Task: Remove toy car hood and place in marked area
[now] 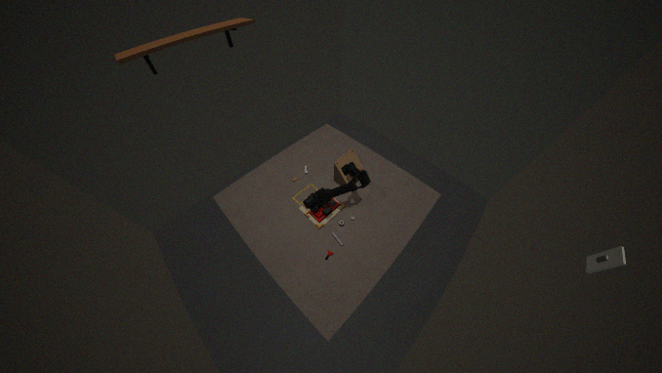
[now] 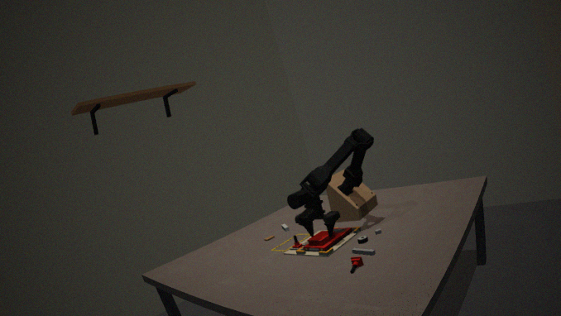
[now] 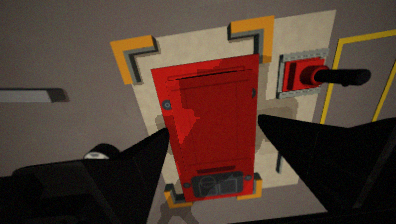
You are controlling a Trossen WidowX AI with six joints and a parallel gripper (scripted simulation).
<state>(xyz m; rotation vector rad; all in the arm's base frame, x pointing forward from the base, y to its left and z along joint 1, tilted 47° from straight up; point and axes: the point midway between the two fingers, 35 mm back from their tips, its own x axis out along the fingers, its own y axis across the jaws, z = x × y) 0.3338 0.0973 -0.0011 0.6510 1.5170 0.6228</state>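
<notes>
The hood is right at my gripper tip. Also, from my gripper tip: grey socket: 11 cm to the right, 2 cm ahead, 1 cm below; black wheel: 16 cm to the left, 4 cm behind, 3 cm below; wooden piece: 37 cm to the right, 7 cm behind, 4 cm below.
</notes>
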